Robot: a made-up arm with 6 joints.
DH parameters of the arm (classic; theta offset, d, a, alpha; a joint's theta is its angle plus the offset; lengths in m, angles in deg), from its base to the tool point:
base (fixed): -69.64 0 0.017 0
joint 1: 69.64 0.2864 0.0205 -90
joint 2: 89.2 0 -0.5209 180
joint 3: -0.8 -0.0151 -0.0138 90
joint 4: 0 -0.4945 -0.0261 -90
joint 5: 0 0.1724 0.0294 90
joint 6: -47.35 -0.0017 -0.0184 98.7
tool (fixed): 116.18 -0.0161 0 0
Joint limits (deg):
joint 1: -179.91..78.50
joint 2: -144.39..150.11
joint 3: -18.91..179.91
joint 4: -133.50..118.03
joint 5: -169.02..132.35
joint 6: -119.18..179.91
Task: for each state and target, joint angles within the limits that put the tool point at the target. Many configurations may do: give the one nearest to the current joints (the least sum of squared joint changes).
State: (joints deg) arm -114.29 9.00 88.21 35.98 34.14 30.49
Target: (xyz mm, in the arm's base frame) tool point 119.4 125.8 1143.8
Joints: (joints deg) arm -142.07 22.43 137.18 68.68 32.99 35.77
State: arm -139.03 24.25 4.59 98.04 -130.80 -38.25
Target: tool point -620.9 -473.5 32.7
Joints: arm -150.55 70.87 -11.29 95.86 -132.20 -37.28
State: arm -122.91 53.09 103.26 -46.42 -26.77 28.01
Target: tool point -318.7 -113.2 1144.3
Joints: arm -134.24 44.53 151.31 -25.29 -29.94 28.95
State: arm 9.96 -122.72 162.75 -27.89 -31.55 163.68
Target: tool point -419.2 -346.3 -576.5
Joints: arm 29.04 -142.24 110.70 -48.87 7.56 170.53
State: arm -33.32 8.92 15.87 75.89 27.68 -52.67
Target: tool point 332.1 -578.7 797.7
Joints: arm -53.09 9.75 -9.66 66.20 25.11 -53.98
